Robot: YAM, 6 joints.
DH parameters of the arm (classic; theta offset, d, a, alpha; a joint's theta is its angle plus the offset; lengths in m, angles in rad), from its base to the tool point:
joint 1: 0 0.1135 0.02 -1.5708
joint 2: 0 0 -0.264 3.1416
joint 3: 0.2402 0 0.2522 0
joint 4: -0.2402 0 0.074 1.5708
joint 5: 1.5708 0 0 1.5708
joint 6: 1.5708 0.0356 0 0
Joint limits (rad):
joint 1: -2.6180..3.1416
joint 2: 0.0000..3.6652
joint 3: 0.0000..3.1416
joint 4: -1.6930..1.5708
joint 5: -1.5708..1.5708
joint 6: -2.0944..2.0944
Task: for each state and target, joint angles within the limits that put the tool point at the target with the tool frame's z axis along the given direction. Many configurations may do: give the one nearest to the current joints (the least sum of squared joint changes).
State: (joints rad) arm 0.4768 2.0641 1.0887 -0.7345 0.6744 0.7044
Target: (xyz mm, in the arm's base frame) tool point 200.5 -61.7 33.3 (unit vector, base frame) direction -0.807 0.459 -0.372
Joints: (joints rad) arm -0.3281 2.3412 0.9675 -1.3806 -0.1753 0.7044
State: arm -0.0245 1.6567 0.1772 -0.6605 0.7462 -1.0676
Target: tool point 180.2 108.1 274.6 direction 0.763 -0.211 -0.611
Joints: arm 0.6470 1.0730 0.8685 -0.6988 0.6793 -1.0676
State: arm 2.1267 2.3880 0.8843 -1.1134 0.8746 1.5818
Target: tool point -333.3 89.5 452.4 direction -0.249 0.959 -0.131
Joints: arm 2.9726 1.6018 1.7797 -0.4894 1.1290 1.5818
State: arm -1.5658 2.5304 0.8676 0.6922 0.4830 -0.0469
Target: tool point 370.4 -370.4 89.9 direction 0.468 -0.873 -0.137
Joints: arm -0.7646 2.4874 1.5143 0.8287 0.3110 -0.0469
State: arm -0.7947 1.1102 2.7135 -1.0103 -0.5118 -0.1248
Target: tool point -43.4 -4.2 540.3 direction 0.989 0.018 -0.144
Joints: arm 0.0615 0.8068 2.0951 -1.4331 0.0428 -0.1248
